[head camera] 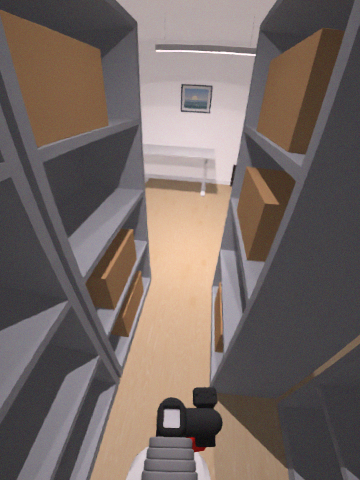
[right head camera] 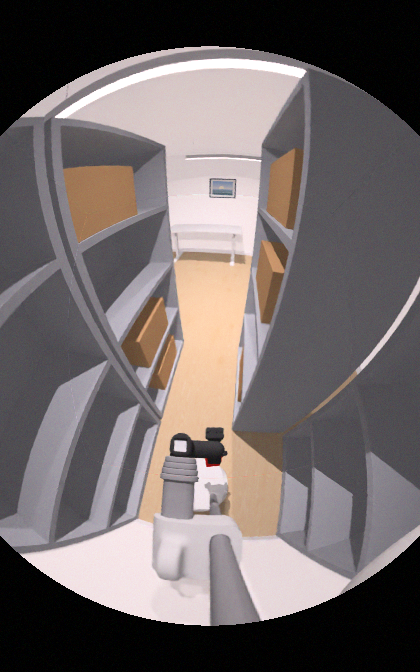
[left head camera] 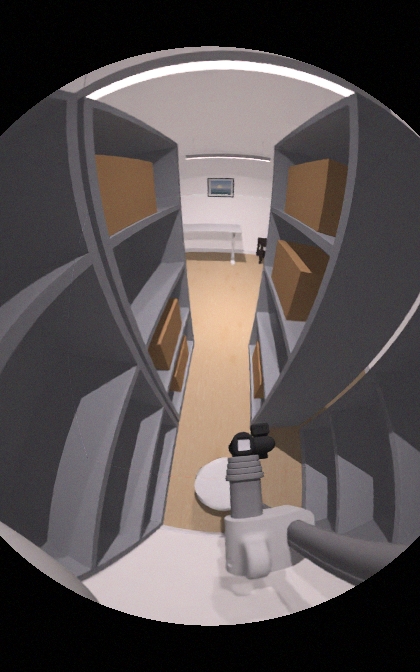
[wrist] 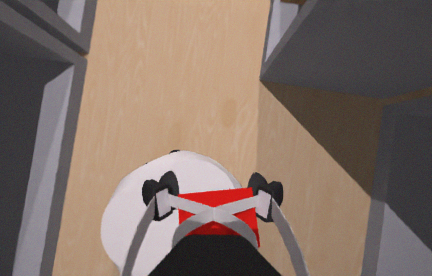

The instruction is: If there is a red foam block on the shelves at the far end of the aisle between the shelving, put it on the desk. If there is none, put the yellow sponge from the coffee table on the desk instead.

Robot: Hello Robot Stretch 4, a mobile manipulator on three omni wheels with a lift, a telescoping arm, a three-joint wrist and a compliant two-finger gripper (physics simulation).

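Places are measured from the robot's base along level axes (x down, y left, z ahead), in metres.
Pixels of known places: gripper, fingertip midpoint: point(wrist: 213, 187); robot's base, link origin: point(right head camera: 199, 483).
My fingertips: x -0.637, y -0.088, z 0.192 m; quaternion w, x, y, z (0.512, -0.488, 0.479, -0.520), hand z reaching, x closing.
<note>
Ahead of a thing's pixels: the offset from my fingertips to its middle. "pt": to the spot under its first point. Level surfaces: height alone.
My gripper point(wrist: 213, 187) is shut on a red block @[dx -0.010, dy +0.001, dz -0.029 m] point(wrist: 215, 200) point(head camera: 198, 444) point(right head camera: 213, 461), which sits between the two fingertips in the wrist view, above the robot's white round base. A small part of the block shows under the black wrist in the head and right head views. A white table @[dx -0.055 m] point(head camera: 185, 151) point(left head camera: 215, 228) point(right head camera: 210, 229) stands against the far wall beyond the aisle; I cannot tell whether it is the desk. The yellow sponge and the coffee table do not show.
Grey shelving stands on both sides: the left unit point(head camera: 107, 222) and the right unit's side panel @[pt dx -0.596, dy -0.244, dz +0.269 m] point(head camera: 310, 250) border a narrow wooden-floored aisle. Brown boxes @[dx -0.918, dy +0.577, dz +0.640 m] point(head camera: 60, 80) @[dx -0.461, dy -0.379, dz +0.728 m] point(head camera: 262, 210) stand on the shelves. Part of a black object point(left head camera: 261, 249) shows beyond the right shelving.
</note>
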